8 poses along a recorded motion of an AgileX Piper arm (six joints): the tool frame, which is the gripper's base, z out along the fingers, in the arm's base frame.
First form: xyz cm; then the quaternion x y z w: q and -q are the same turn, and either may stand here.
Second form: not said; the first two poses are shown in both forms.
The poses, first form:
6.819 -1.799 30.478 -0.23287 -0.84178 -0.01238 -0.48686
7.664 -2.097 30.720 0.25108 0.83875 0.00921 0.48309
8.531 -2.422 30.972 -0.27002 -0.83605 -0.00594 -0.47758
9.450 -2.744 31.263 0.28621 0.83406 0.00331 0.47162
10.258 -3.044 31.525 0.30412 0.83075 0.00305 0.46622
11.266 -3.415 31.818 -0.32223 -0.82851 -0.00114 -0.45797
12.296 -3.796 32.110 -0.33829 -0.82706 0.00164 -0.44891
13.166 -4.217 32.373 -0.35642 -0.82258 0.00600 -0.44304
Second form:
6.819 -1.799 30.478 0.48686 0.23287 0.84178 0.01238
7.664 -2.097 30.720 0.48309 0.25108 0.83875 0.00921
8.531 -2.422 30.972 0.47758 0.27002 0.83605 0.00594
9.450 -2.744 31.263 0.47162 0.28621 0.83406 0.00331
10.258 -3.044 31.525 0.46622 0.30412 0.83075 0.00305
11.266 -3.415 31.818 0.45797 0.32223 0.82851 0.00114
12.296 -3.796 32.110 0.44891 0.33829 0.82706 -0.00164
13.166 -4.217 32.373 0.44304 0.35642 0.82258 -0.00600

